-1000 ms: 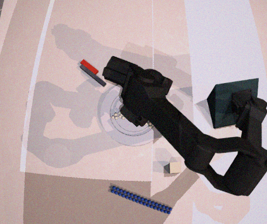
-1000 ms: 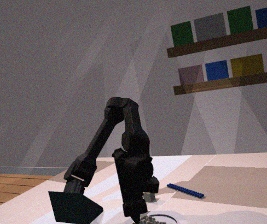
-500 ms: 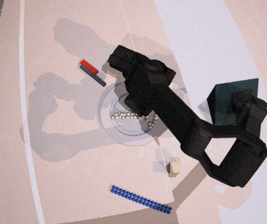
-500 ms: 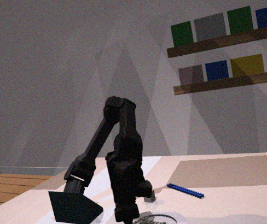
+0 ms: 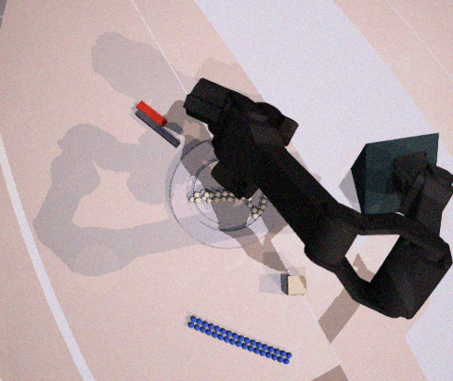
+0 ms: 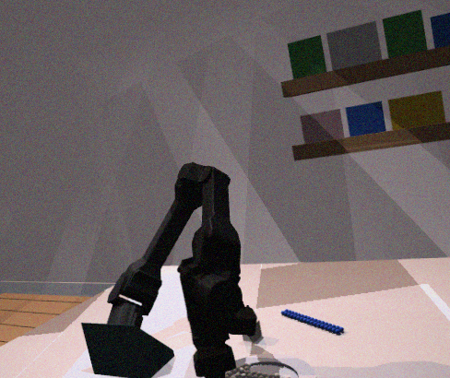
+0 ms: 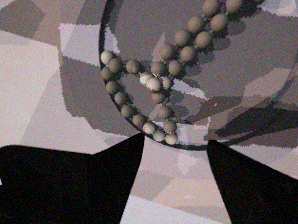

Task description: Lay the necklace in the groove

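Right now the round bead board is 60 mm ahead of my gripper tip, 20 mm to the left of it and 10 mm below it. The rest, counted from my gripper tip: small beige cube 20 mm behind, 210 mm to the left; grey block 170 mm ahead, 140 mm to the right, 10 mm below.
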